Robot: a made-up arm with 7 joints. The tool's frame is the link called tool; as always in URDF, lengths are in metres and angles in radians.
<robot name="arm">
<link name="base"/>
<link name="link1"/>
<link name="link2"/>
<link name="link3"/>
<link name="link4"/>
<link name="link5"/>
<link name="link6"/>
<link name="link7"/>
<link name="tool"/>
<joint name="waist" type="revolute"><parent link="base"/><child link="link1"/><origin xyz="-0.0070 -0.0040 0.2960"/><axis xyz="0.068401 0.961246 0.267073"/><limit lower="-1.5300" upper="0.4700" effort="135" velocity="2.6"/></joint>
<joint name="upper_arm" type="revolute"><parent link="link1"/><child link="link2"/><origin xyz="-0.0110 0.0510 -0.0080"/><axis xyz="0.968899 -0.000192 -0.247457"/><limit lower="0.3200" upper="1.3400" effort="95" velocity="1.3"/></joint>
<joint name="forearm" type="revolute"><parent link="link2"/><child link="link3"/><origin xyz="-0.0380 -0.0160 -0.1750"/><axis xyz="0.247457 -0.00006 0.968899"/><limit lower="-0.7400" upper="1.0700" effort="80" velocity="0.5"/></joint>
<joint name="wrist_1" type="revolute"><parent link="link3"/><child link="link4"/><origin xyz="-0.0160 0.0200 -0.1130"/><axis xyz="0.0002 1 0.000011"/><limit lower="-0.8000" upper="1.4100" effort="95" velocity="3"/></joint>
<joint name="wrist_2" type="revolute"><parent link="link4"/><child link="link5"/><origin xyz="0.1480 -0.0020 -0.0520"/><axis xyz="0.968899 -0.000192 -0.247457"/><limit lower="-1.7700" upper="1.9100" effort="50" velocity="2.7"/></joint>
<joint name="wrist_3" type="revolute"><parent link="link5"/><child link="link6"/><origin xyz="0.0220 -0.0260 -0.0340"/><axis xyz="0.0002 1 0.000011"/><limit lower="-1.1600" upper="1.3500" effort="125" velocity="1.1"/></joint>
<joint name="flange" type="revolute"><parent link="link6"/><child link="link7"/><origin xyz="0.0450 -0.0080 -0.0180"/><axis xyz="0.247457 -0.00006 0.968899"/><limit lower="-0.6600" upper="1.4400" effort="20" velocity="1.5"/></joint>
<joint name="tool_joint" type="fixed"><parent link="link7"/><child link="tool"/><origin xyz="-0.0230 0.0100 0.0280" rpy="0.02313 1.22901 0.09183"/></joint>
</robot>
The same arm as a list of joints. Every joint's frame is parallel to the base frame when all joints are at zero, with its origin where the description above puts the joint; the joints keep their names.
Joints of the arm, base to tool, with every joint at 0 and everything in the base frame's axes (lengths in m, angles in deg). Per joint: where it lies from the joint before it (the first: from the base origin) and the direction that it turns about. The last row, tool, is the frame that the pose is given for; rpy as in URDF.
waist: axis 0.068403 0.961235 0.26711 origin -0.007 -0.004 0.296
upper_arm: axis 0.968889 -0.0002 -0.247497 origin -0.011 0.051 -0.008
forearm: axis 0.247497 -0.0001 0.968889 origin -0.038 -0.016 -0.175
wrist_1: axis 0.0002 1 0 origin -0.016 0.02 -0.113
wrist_2: axis 0.968889 -0.0002 -0.247497 origin 0.148 -0.002 -0.052
wrist_3: axis 0.0002 1 0 origin 0.022 -0.026 -0.034
flange: axis 0.247497 -0.0001 0.968889 origin 0.045 -0.008 -0.018
tool: origin -0.023 0.01 0.028 rpy 1.33 70.42 5.26
Joint limits (deg, base to tool): -87.66..26.93 18.33..76.78 -42.4..61.31 -45.84..80.79 -101.41..109.43 -66.46..77.35 -37.82..82.51

